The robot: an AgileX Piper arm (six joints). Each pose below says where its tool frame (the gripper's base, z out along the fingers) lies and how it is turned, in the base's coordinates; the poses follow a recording.
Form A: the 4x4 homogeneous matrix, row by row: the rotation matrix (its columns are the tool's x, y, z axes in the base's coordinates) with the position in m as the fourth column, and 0 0 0 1 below. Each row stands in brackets.
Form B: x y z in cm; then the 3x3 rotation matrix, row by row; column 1 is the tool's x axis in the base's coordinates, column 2 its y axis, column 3 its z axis. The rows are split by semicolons. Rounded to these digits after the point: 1 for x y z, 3 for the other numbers.
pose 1, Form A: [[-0.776 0.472 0.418 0.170], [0.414 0.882 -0.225 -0.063], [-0.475 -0.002 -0.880 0.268], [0 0 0 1]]
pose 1, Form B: 17.0 -6.3 26.8; -0.776 0.472 0.418; 0.414 0.882 -0.225; -0.475 -0.002 -0.880
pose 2, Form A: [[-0.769 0.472 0.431 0.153], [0.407 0.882 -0.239 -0.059], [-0.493 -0.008 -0.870 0.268], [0 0 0 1]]
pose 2, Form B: 15.3 -5.9 26.8; -0.769 0.472 0.431; 0.407 0.882 -0.239; -0.493 -0.008 -0.870
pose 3, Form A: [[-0.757 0.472 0.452 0.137], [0.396 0.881 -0.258 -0.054], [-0.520 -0.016 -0.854 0.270], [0 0 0 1]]
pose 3, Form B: 13.7 -5.4 27.0; -0.757 0.472 0.452; 0.396 0.881 -0.258; -0.520 -0.016 -0.854
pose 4, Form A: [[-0.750 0.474 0.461 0.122], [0.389 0.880 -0.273 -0.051], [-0.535 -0.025 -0.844 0.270], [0 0 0 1]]
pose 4, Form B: 12.2 -5.1 27.0; -0.750 0.474 0.461; 0.389 0.880 -0.273; -0.535 -0.025 -0.844
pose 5, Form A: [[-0.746 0.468 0.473 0.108], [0.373 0.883 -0.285 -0.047], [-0.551 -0.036 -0.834 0.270], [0 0 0 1]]
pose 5, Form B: 10.8 -4.7 27.0; -0.746 0.468 0.473; 0.373 0.883 -0.285; -0.551 -0.036 -0.834
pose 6, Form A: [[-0.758 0.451 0.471 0.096], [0.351 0.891 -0.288 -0.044], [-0.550 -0.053 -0.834 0.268], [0 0 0 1]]
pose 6, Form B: 9.6 -4.4 26.8; -0.758 0.451 0.471; 0.351 0.891 -0.288; -0.550 -0.053 -0.834
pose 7, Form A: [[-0.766 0.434 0.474 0.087], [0.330 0.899 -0.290 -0.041], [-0.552 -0.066 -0.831 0.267], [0 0 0 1]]
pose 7, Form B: 8.7 -4.1 26.7; -0.766 0.434 0.474; 0.330 0.899 -0.290; -0.552 -0.066 -0.831
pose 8, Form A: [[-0.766 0.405 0.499 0.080], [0.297 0.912 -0.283 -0.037], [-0.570 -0.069 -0.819 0.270], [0 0 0 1]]
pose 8, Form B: 8.0 -3.7 27.0; -0.766 0.405 0.499; 0.297 0.912 -0.283; -0.570 -0.069 -0.819
